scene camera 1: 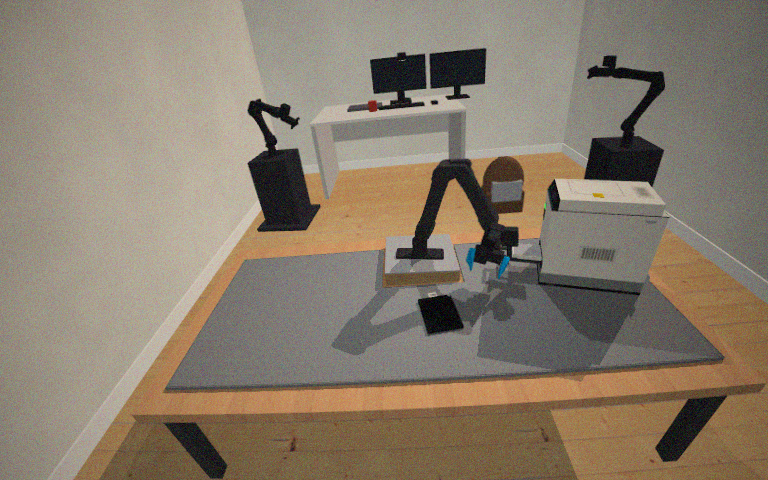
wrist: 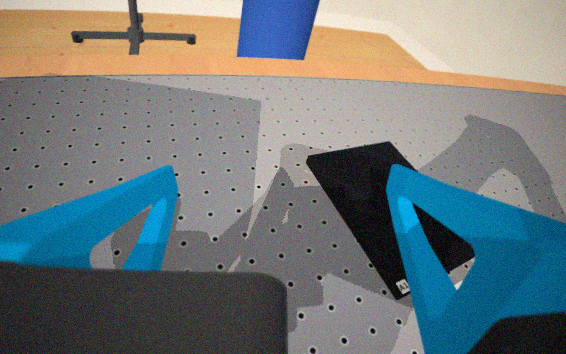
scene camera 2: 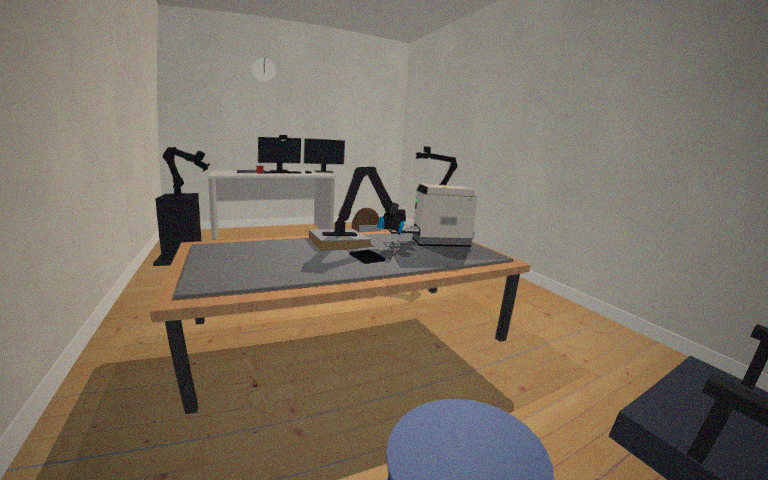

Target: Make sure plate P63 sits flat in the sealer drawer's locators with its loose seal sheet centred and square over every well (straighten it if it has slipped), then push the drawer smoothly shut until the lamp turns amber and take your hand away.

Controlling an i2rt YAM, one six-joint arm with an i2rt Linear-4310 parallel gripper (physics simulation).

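Where they show: gripper, fingertip midpoint: (scene camera 1: 485, 273) (wrist: 282, 177) (scene camera 2: 392, 230); arm's base, origin of the base link: (scene camera 1: 419, 254) (scene camera 2: 339, 234).
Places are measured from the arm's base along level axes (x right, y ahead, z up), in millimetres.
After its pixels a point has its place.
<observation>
The white sealer (scene camera 1: 600, 237) @(y 184, x -611, z 183 mm) (scene camera 2: 447, 215) @(y 183, x -605, z 150 mm) stands at the right of the mat, with a green light (scene camera 1: 544, 207) @(y -13, x -482, z 199 mm) (scene camera 2: 416, 200) @(y 4, x -479, z 209 mm) on its left face. Its drawer (scene camera 1: 527, 260) @(y 103, x -412, z 35 mm) sticks out to the left, low down, partly behind my wrist. A pale flat surface shows over the drawer; plate P63, the seal sheet and their seating cannot be made out. My gripper (scene camera 1: 487, 268) @(y 245, x -234, z 84 mm) (scene camera 2: 390, 229) @(y 245, x -234, z 84 mm) (wrist: 282, 177) @(y 245, x -234, z 84 mm) is open and empty, above the mat to the left of the drawer, with its blue fingers pointing down. Neither sealer nor drawer shows in the wrist view.
A black flat block (scene camera 1: 440, 314) @(y 327, x -80, z -29 mm) (scene camera 2: 367, 256) @(y 335, x -72, z -29 mm) (wrist: 350, 200) @(y 316, x -128, z -29 mm) with a small white label lies on the grey mat (scene camera 1: 271, 328) @(y 398, x 521, z -41 mm) (scene camera 2: 226, 271) @(y 419, x 603, z -41 mm) (wrist: 215, 115) @(y 458, x -248, z -41 mm), in front of the arm's base block (scene camera 1: 421, 276) @(y 127, x -9, z -19 mm) (scene camera 2: 342, 243) @(y 129, x 11, z -16 mm). A blue bin (wrist: 277, 30) stands beyond the table edge.
</observation>
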